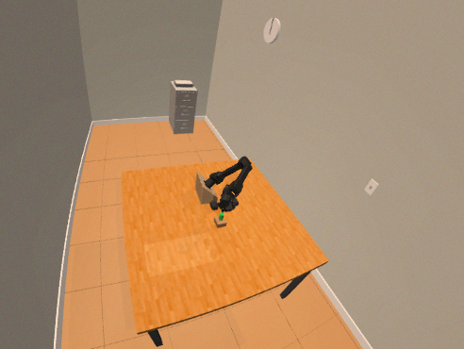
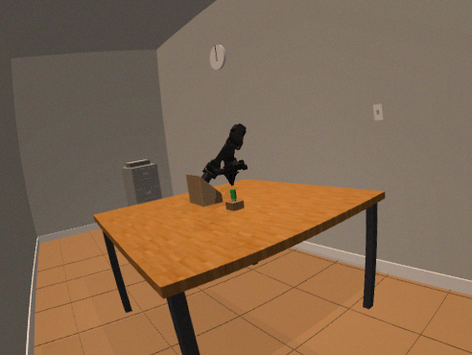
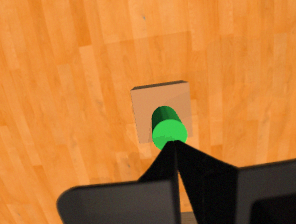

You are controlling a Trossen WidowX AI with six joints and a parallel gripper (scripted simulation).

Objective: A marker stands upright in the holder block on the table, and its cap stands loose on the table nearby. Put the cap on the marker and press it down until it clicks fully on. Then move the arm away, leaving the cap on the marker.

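Now: the green cap 40 mm below my gripper tip. From my gripper tip the other things lie so: holder block (110 mm below).
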